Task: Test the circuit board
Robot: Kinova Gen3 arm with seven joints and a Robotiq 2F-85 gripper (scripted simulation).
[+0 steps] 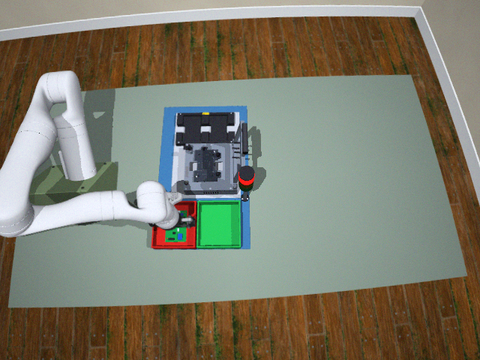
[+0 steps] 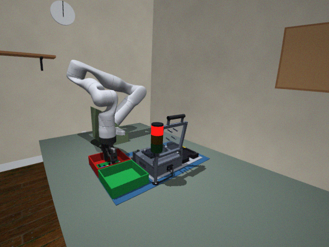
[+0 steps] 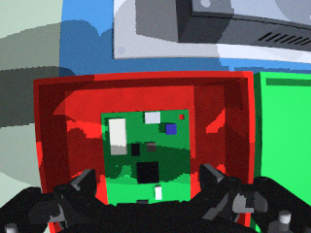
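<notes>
The red bin lies right at my hand. Round my hand: green bin (15 cm ahead, 1 cm to the left); then nest (21 cm to the left, 10 cm ahead, 5 cm above); then green circuit board (1 cm below).
</notes>
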